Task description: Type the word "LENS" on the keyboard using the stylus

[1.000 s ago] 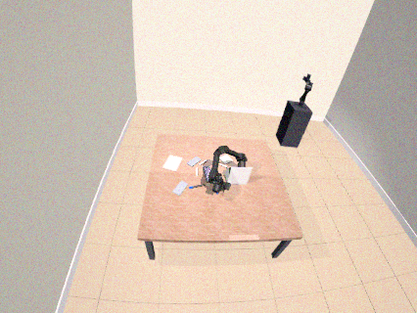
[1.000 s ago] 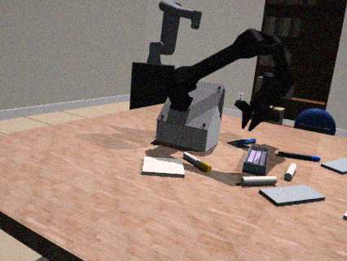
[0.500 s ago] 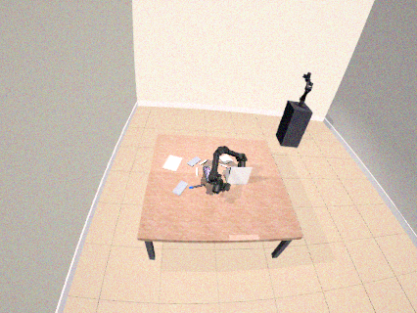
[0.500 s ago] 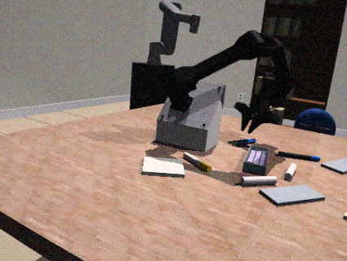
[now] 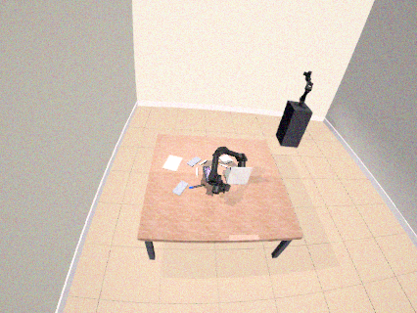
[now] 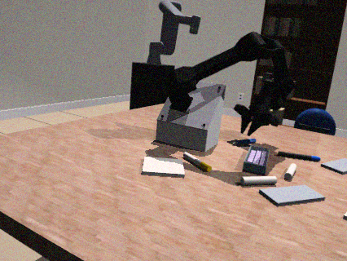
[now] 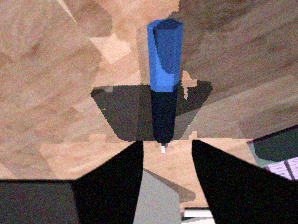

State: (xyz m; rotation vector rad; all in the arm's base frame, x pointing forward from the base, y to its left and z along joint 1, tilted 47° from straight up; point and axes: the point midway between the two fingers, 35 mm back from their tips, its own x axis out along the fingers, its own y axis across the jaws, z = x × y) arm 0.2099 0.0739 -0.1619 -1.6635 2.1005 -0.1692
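My gripper tip is now 3 cm above the blue stylus, 1 cm to the left of it and 1 cm past it. The rest, counted from my gripper tip: yellow-tipped marker: 32 cm to the right, 3 cm below, 3 cm behind; white sheet: 44 cm ahead, 30 cm to the right, 3 cm below; blue pen: 23 cm ahead, 3 cm below, 1 cm to the right.
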